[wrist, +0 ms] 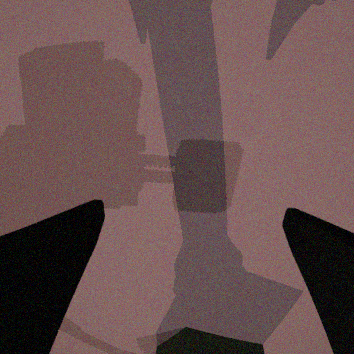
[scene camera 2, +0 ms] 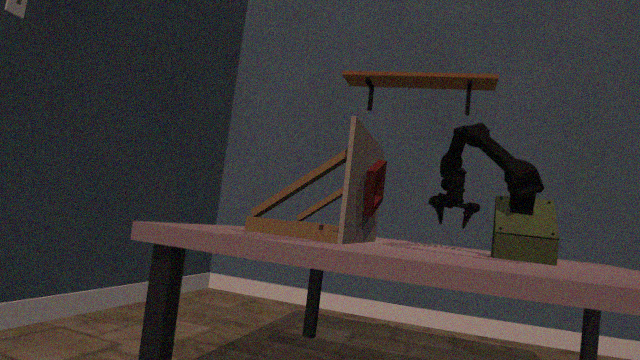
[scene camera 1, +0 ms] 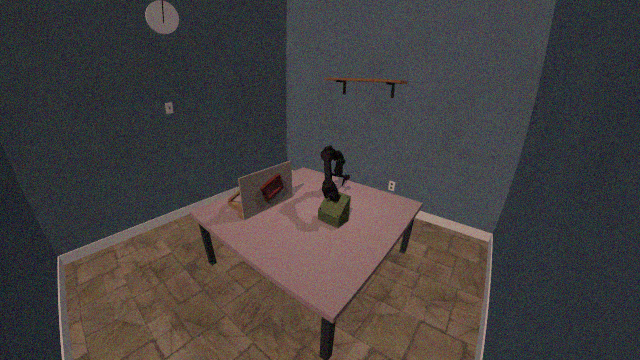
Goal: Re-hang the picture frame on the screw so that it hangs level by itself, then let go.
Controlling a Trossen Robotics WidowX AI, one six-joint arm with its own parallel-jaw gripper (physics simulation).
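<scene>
The red picture frame [scene camera 1: 271, 182] [scene camera 2: 370, 189] is against the front face of the upright grey board [scene camera 1: 251, 195] [scene camera 2: 350, 185]. It is tilted relative to the board's edges, its right end higher in scene camera 1. The screw cannot be made out. My gripper [scene camera 1: 340, 181] [scene camera 2: 452, 225] [wrist: 195, 213] is open and empty, pointing down above the table, apart from the frame, between the board and the arm's base in scene camera 2. The picture frame does not show in the wrist view.
Wooden braces [scene camera 2: 300, 183] support the board from behind on the pink table [scene camera 1: 320, 270] [scene camera 2: 425, 265]. The arm stands on a green block [scene camera 1: 334, 212] [scene camera 2: 525, 245]. A wooden shelf [scene camera 1: 367, 80] [scene camera 2: 420, 80] is on the wall behind. Arm shadows cross the tabletop in the wrist view.
</scene>
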